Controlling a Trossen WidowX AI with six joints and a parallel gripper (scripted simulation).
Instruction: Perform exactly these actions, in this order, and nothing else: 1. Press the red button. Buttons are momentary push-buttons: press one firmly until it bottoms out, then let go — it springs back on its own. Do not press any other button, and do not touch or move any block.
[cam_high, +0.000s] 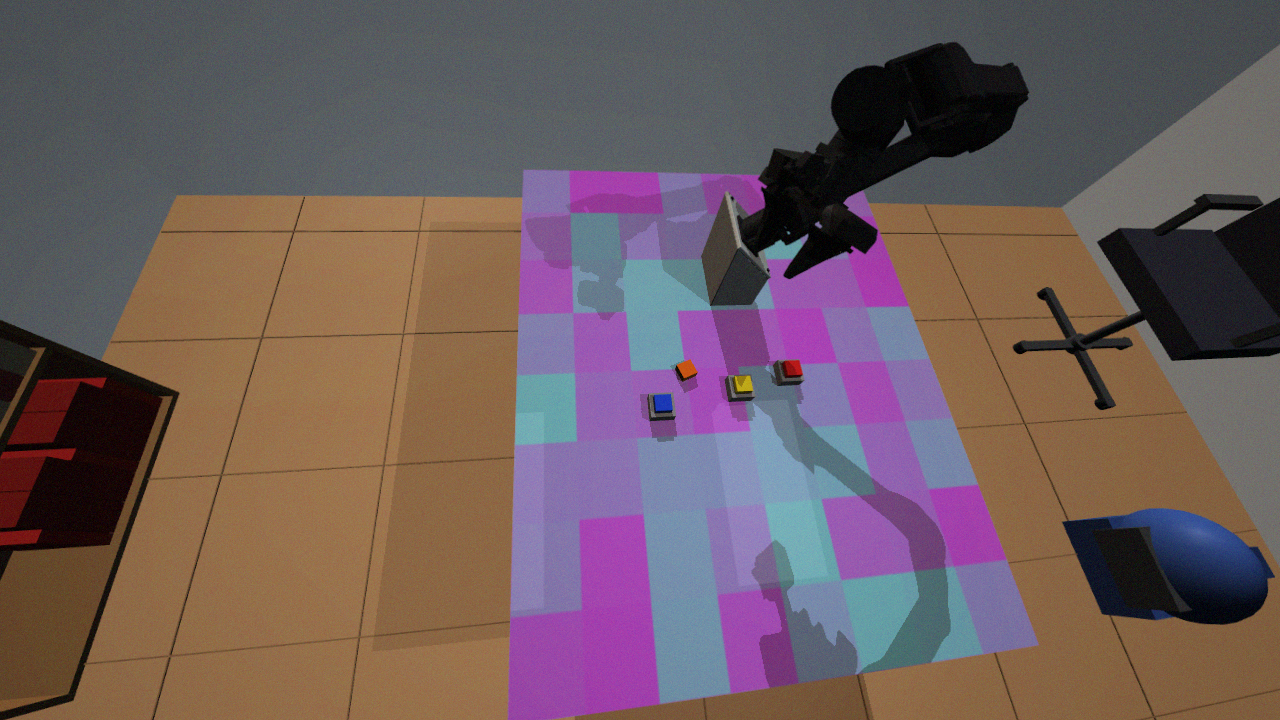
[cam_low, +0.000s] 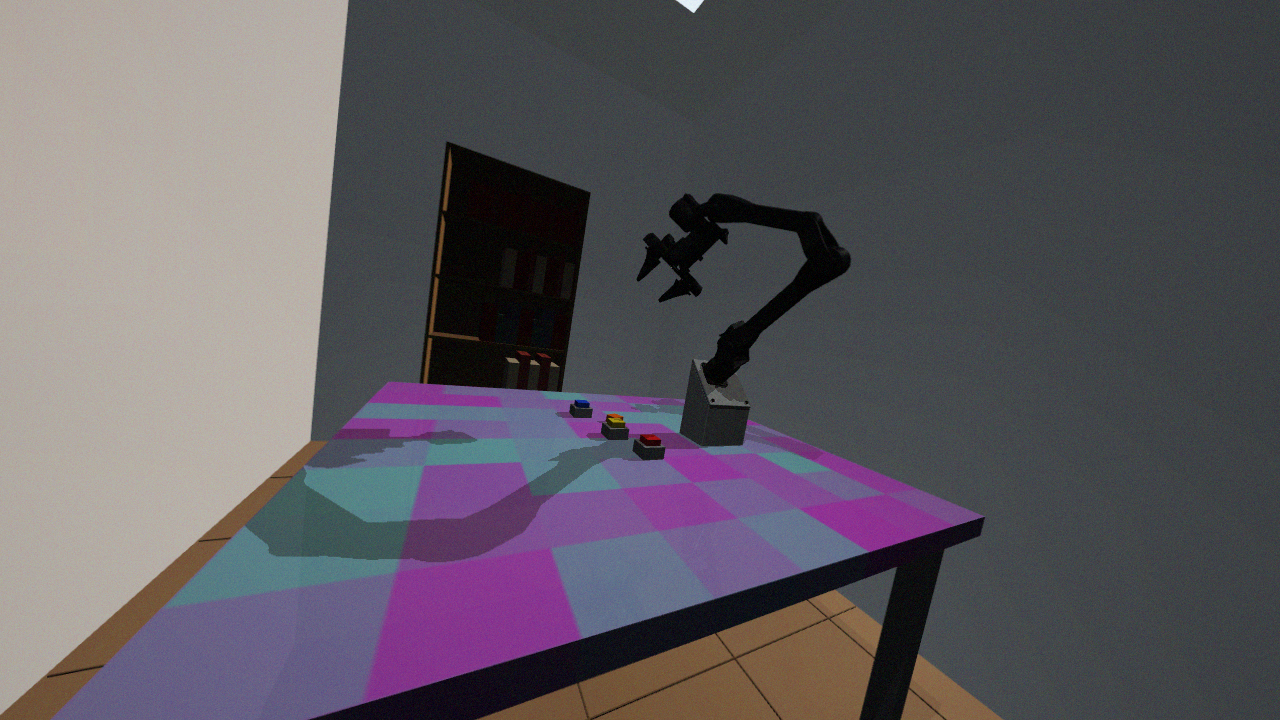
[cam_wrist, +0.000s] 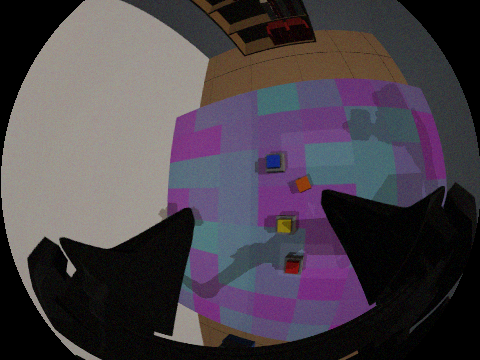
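The red button lies 32 cm below my gripper tip, 17 cm to the left of it and 2 cm ahead of it. Also, from my gripper tip: yellow button: 32 cm below, 6 cm to the left, 5 cm ahead; then small orange block: 34 cm below, 5 cm to the right, 2 cm ahead; then blue button: 32 cm below, 10 cm to the right, 9 cm ahead.
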